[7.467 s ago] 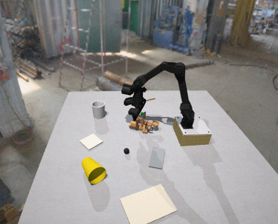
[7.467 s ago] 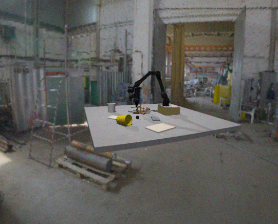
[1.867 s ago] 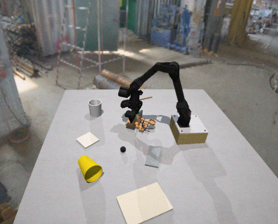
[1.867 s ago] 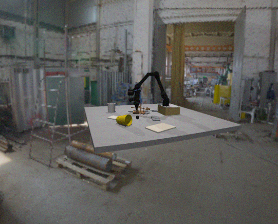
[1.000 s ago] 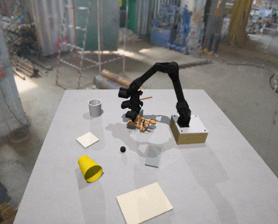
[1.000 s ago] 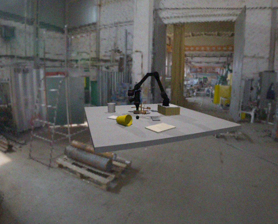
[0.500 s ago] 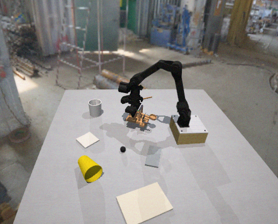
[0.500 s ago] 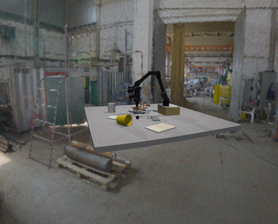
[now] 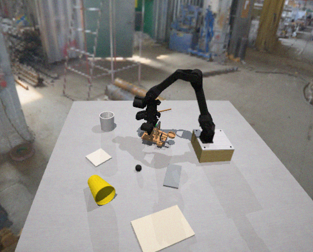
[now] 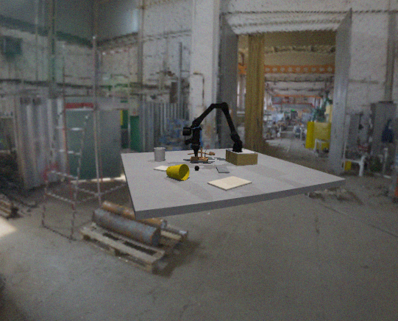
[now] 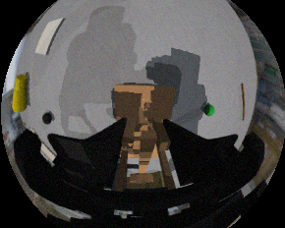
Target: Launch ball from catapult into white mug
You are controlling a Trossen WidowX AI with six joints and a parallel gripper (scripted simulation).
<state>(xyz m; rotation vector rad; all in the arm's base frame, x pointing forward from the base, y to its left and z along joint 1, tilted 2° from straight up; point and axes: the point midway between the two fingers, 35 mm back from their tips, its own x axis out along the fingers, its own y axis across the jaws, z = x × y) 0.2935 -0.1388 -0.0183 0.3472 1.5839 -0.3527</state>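
The black ball is 25 cm to the left of my gripper tip, 9 cm ahead of it and 3 cm below it. Round my gripper tip: green dot: 13 cm to the right, 5 cm behind, 4 cm below; then wooden catapult: 6 cm behind, 5 cm to the left, 2 cm above; then white mug: 26 cm ahead, 13 cm to the right, 2 cm below.
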